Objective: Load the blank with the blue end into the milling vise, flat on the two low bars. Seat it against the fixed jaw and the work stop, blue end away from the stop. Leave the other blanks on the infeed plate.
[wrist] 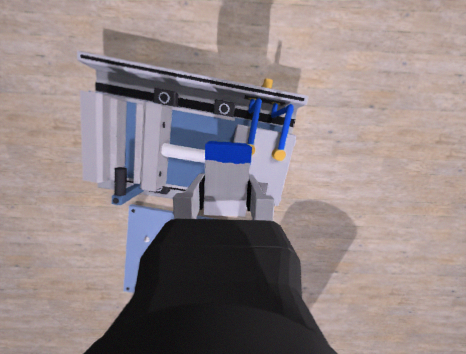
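My gripper [226,184] is shut on the blank with the blue end [227,175], holding it by its sides with the blue end pointing up the view, away from the gripper body. The blank overlaps the right part of the milling vise in view; its height above it cannot be told. The vise's jaws, a left one [90,137] and a right one [155,150], stand at the left with low bars between them. A dark post [120,181], apparently the work stop, stands at the near end of the gap. The light blue infeed plate [137,260] is partly hidden by the gripper; other blanks do not show.
A long grey rear wall [195,79] with a black edge runs behind the vise. Two black blocks with ring marks [164,97] [224,108] sit along it. Blue nozzles [255,122] [285,130] with yellow tips reach over a grey block [270,175] at the right. A white rod [182,151] extends from the right jaw.
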